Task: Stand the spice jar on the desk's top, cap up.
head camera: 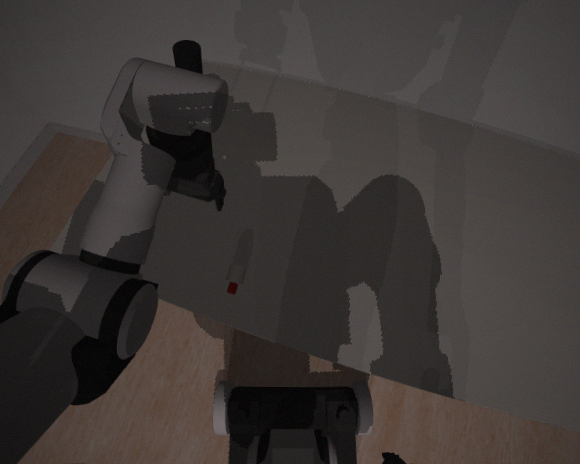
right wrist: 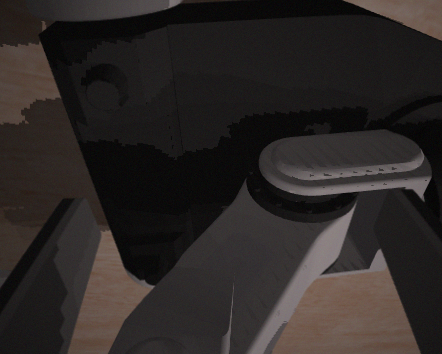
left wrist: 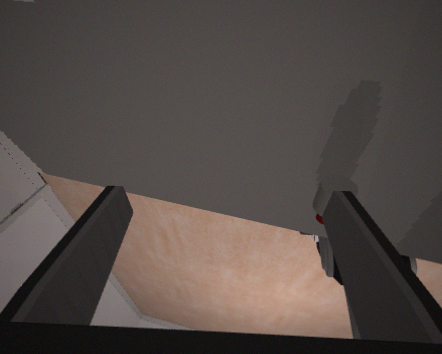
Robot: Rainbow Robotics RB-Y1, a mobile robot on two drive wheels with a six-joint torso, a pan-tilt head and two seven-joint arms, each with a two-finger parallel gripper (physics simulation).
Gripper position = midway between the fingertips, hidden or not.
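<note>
My left gripper [head camera: 194, 199] [left wrist: 225, 201] is visible. My right gripper [right wrist: 235, 212] is visible, as is a desk [left wrist: 243, 115].
</note>
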